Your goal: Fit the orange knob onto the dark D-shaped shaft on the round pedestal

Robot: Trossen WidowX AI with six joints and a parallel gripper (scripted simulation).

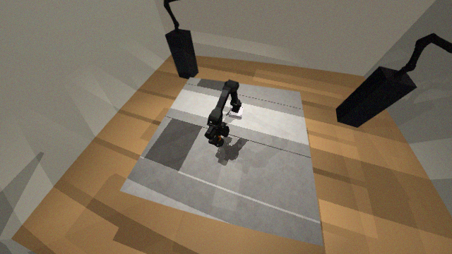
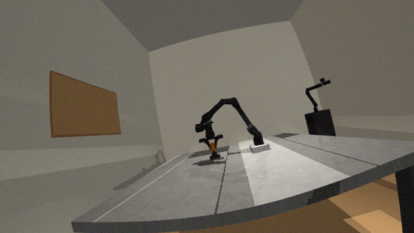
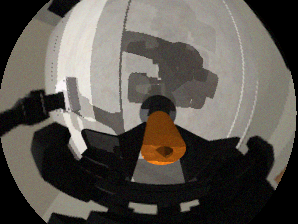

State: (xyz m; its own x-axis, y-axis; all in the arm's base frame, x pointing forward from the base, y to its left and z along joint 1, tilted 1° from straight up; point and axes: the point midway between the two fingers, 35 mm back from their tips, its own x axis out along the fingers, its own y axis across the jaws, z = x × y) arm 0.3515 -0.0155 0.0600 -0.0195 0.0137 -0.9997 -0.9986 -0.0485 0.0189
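Now: gripper tip 2 cm below the orange knob. Also, from my gripper tip: dark round pedestal: 4 cm below.
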